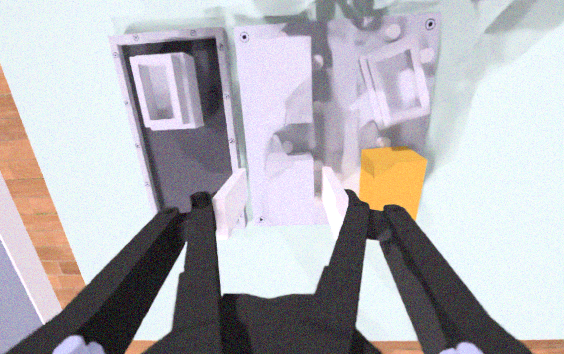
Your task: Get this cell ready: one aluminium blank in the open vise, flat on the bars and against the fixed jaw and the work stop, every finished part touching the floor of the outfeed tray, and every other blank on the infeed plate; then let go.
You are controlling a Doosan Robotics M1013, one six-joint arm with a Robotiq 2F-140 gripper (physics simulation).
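Frame: origin at the arm's base, x right, y ahead, z up, level; metres.
Seen in the pictures: gripper, between the fingertips: (pixel 283 183).
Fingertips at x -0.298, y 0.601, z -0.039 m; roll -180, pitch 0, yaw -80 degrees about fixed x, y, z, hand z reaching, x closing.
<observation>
Offsets run from my fingertips to a thing's top centre. "spot": to the spot under its first point.
My gripper (pixel 283 183) is open and empty, above the near edge of the infeed plate {spot: dz -0.017, dx +0.139, dy -0.106 m} (pixel 434 39). A pale solid blank {dz +0.018, dx +0.085, dy +0.011 m} (pixel 272 65) lies at the plate's far left. Another blank {dz +0.018, dx -0.003, dy -0.007 m} (pixel 290 187) lies at its near left, beyond and between the fingertips. A pale part with a rectangular pocket {dz +0.025, dx +0.097, dy -0.075 m} (pixel 422 82) sits turned askew at the plate's far right, among pegs. Another pocketed part {dz +0.016, dx +0.065, dy +0.110 m} (pixel 176 92) is in the far end of the dark-floored outfeed tray (pixel 226 96); whether it lies fully on the floor is hard to tell. The vise does not show.
An orange block {dz +0.026, dx +0.014, dy -0.094 m} (pixel 392 182) stands at the near right of the plate, just right of the right finger. Short round pegs {spot: dz -0.009, dx +0.137, dy -0.068 m} (pixel 392 32) rise from the plate. The tray's raised rim runs close to the left finger. Shadows and glare blur the plate's middle. Wooden floor shows at left.
</observation>
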